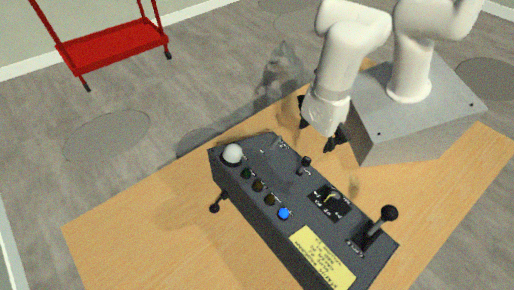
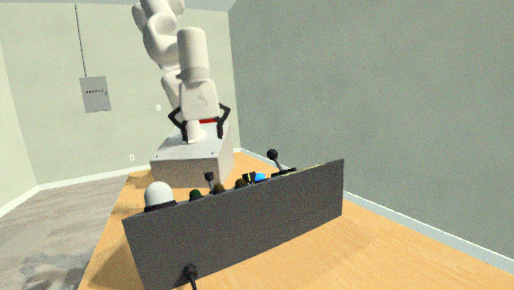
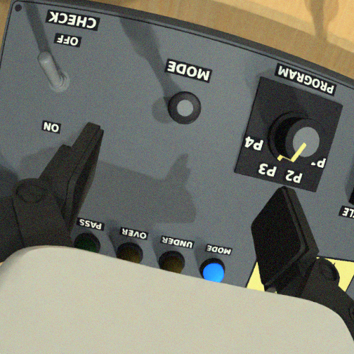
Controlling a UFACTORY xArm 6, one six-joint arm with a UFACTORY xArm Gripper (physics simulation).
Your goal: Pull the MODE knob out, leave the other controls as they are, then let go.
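Frame: origin at the arm's base, x ahead, y right, z down, level; metres.
Seen in the pictures: gripper, fingertip midpoint: (image 1: 315, 138) (image 2: 203, 141); arm's base, origin of the base link: (image 1: 407, 88) (image 2: 193, 137).
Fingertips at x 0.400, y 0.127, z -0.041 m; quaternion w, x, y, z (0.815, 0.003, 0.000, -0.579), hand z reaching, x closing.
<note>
Offsets run from my fingertips to a thing's middle. "*": to the spot under its first point. Level surfaces: height alone.
The MODE knob @(dz +0.101, dx +0.007, dy +0.003 m) (image 1: 305, 161) (image 2: 209, 176) (image 3: 185, 107) is a black cap on a shaft, standing clearly raised above the dark control panel @(dz +0.154, dx +0.100, dy -0.036 m) (image 1: 267, 162) (image 2: 240, 230) (image 3: 135, 150). My gripper (image 1: 316, 137) (image 2: 202, 138) (image 3: 186, 180) is wide open and empty, above and apart from the knob. The CHECK toggle @(dz +0.128, dx -0.018, dy +0.121 m) (image 1: 276, 142) (image 3: 51, 70) leans toward OFF. The PROGRAM dial @(dz +0.132, dx +0.048, dy -0.110 m) (image 1: 331, 194) (image 3: 305, 140) has its yellow line pointing near P2 and P3. The CYCLE lever (image 1: 389, 212) (image 2: 272, 154) stands tilted. The blue MODE lamp @(* dz +0.065, dx +0.194, dy -0.036 m) (image 1: 283, 213) (image 2: 260, 177) (image 3: 213, 272) is lit.
A white dome @(* dz +0.042, dx +0.148, dy +0.157 m) (image 1: 232, 154) (image 2: 159, 194) stands at the panel's end beside dark lamps. A yellow label @(* dz +0.084, dx +0.221, dy -0.165 m) (image 1: 325, 260) lies on the panel. A black-knobbed stem @(* dz +0.230, dx +0.233, dy +0.163 m) (image 1: 215, 207) (image 2: 190, 272) sticks out of its side. The panel rests on a wooden table @(dz +0.238 m) (image 1: 135, 210); a red cart (image 1: 115, 45) stands beyond.
</note>
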